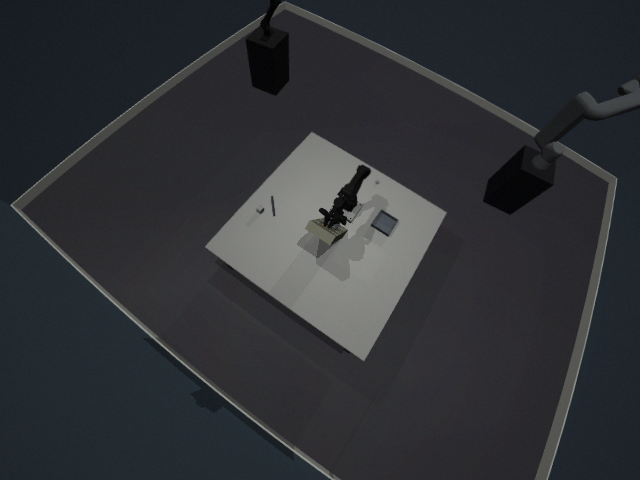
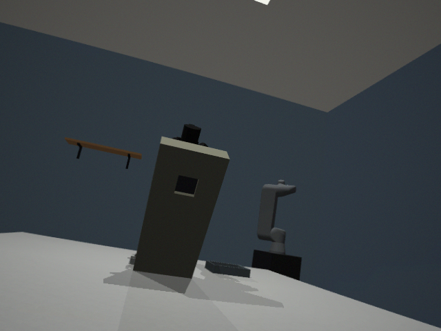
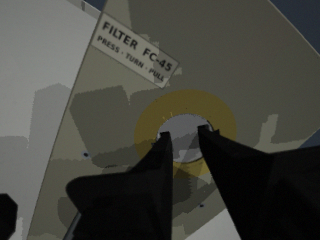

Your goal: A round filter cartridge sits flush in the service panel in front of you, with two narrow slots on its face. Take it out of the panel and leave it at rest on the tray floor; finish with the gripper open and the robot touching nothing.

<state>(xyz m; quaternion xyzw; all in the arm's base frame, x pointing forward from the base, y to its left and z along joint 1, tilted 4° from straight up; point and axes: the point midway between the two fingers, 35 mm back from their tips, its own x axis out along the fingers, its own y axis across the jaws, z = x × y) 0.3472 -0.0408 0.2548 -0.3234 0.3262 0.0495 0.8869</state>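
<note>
Now: gripper tip 1 cm short of the round filter cartridge and 1 cm above it. Also, from my gripper tip: square tray: 37 cm behind, 34 cm to the left, 27 cm below; then small white piece: 52 cm to the right, 26 cm below, 3 cm behind.
</note>
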